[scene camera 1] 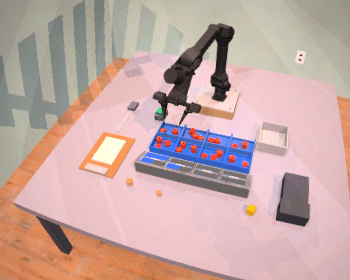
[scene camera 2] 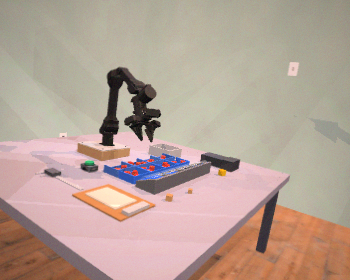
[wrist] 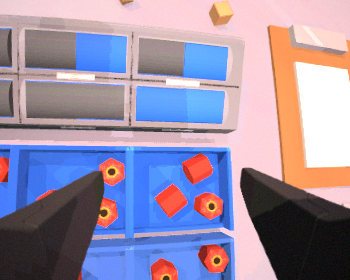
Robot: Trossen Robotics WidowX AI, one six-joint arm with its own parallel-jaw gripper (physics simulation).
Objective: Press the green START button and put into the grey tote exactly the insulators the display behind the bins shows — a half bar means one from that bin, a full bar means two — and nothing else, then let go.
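Note:
My gripper (scene camera 1: 172, 116) (scene camera 2: 146, 140) (wrist: 172, 178) is open and empty, above the blue bins (scene camera 1: 253, 159) (scene camera 2: 120, 173) (wrist: 130, 190) near their button end. In the wrist view, the near-display end bin holds three red insulators: one (wrist: 197, 168), another (wrist: 171, 200) and a third (wrist: 209, 205). The display (scene camera 1: 192, 181) (scene camera 2: 175, 180) (wrist: 75, 100) shows, in its end column, a half blue bar above a full blue bar; the adjacent column has a half bar above a dark one. The green button (scene camera 1: 160, 111) (scene camera 2: 89, 163) stands beside the bins. The grey tote (scene camera 1: 272, 149) (scene camera 2: 165, 148) shows no insulator inside in scene camera 1.
An orange clipboard (scene camera 1: 107, 154) (scene camera 2: 112, 200) (wrist: 282, 100) lies beside the display. A black box (scene camera 1: 293, 199) (scene camera 2: 220, 161) and a yellow cube (scene camera 1: 251, 209) (scene camera 2: 222, 172) are at the other end. Two small orange cubes, one (scene camera 1: 129, 181) larger than the other (scene camera 1: 158, 193), lie before the display.

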